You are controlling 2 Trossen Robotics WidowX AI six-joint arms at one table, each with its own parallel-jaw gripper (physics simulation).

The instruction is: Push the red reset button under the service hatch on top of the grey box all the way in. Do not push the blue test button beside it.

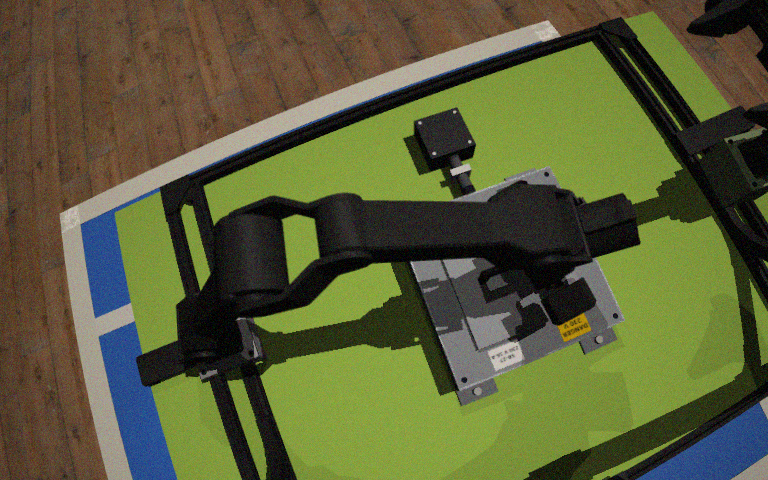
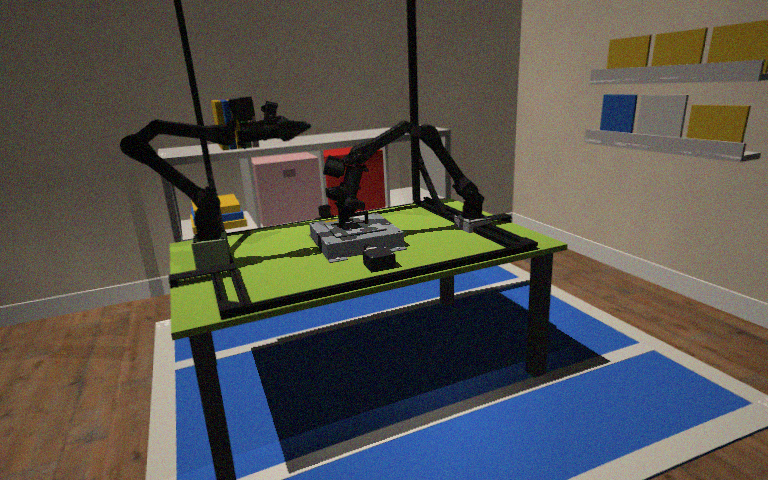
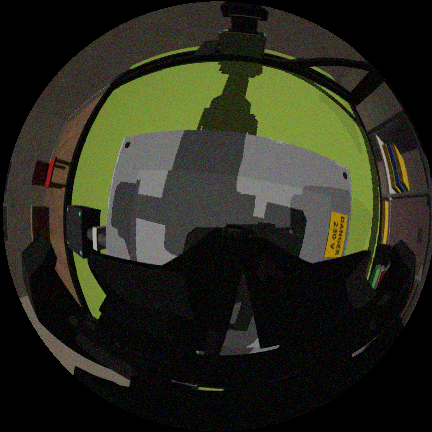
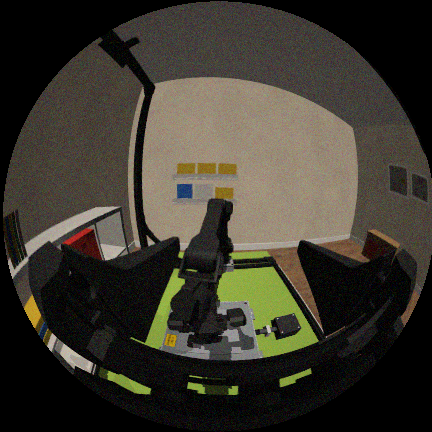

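Note:
The grey box [image 1: 473, 369] [image 2: 354, 244] [image 3: 282, 169] [image 4: 238, 347] lies on the green table. A yellow danger label [image 1: 574, 328] [image 3: 335, 235] sits on its top. My left gripper [image 1: 527, 307] [image 2: 346, 221] [image 3: 230, 233] [image 4: 209, 340] points straight down onto the box top. It is shut on the dark hatch handle, which shows only as a sliver between the fingers. The hatch lies flat, and the red and blue buttons are hidden. My right gripper [image 2: 303, 126] [image 4: 241, 245] is open and empty. It hangs high above the table's other end, far from the box.
A black motor block [image 1: 444, 135] [image 2: 378, 258] [image 3: 80, 229] [image 4: 285, 325] joins one side of the box by a short shaft. Black frame rails [image 1: 382, 111] [image 2: 373, 281] run around the table. A shelf [image 2: 301, 140] with coloured boxes stands behind.

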